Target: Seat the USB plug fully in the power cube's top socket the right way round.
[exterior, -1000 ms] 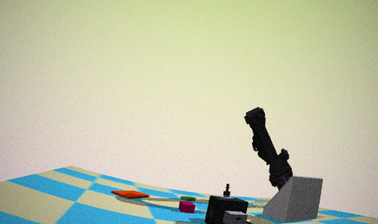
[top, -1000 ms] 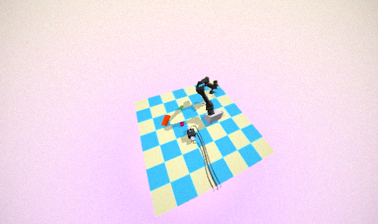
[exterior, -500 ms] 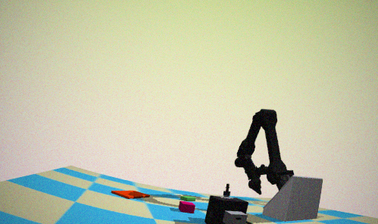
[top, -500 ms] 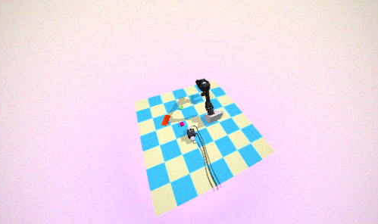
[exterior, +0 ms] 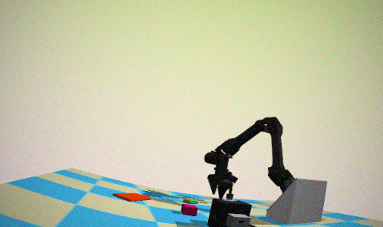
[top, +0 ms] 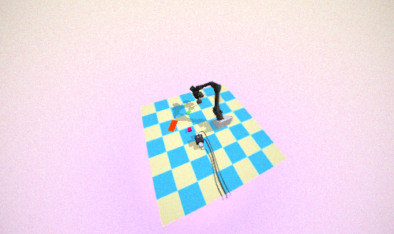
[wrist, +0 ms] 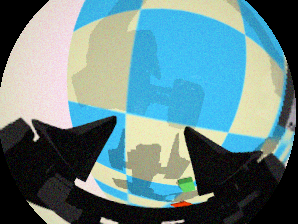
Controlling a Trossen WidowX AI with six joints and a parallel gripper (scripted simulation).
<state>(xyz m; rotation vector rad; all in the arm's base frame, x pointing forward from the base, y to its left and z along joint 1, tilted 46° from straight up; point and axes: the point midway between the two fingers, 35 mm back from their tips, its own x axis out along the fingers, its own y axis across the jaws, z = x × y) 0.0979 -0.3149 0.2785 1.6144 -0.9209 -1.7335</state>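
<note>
Right now the USB plug is 220 mm ahead of my gripper tip, 500 mm to the left of it and 70 mm above it. Also, from my gripper tip: magenta block: 260 mm ahead, 360 mm to the left, 10 mm below; then green block: 170 mm ahead, 120 mm to the left, 20 mm below; then orange slab: 420 mm ahead, 220 mm to the left, 20 mm below.
</note>
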